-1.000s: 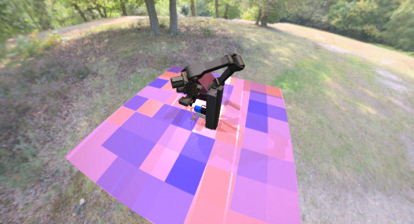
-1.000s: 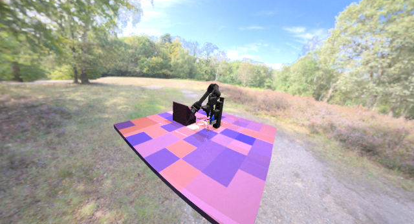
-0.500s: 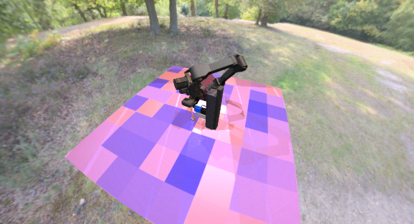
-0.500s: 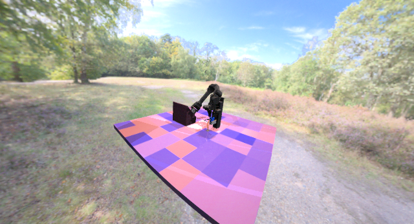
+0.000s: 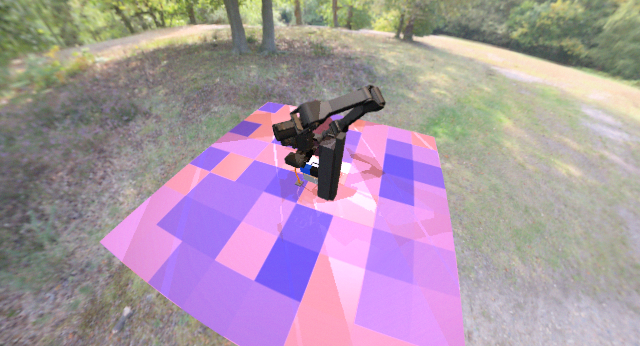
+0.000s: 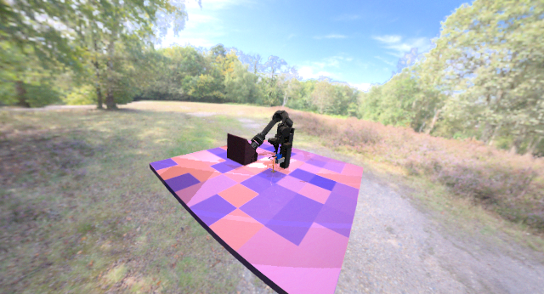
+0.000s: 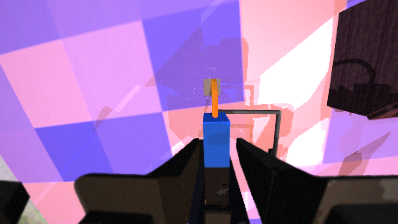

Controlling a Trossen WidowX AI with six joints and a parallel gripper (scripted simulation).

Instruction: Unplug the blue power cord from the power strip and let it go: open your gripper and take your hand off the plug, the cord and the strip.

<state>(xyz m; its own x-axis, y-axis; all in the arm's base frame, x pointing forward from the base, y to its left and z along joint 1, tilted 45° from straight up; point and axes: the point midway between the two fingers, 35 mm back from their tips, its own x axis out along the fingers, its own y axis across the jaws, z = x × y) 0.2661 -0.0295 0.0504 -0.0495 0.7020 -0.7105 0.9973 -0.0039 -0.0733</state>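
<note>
The grey square is 13 cm below my gripper tip and 4 cm to the right of it. Round my gripper tip: blue plug (2 cm to the left, 1 cm below).
</note>
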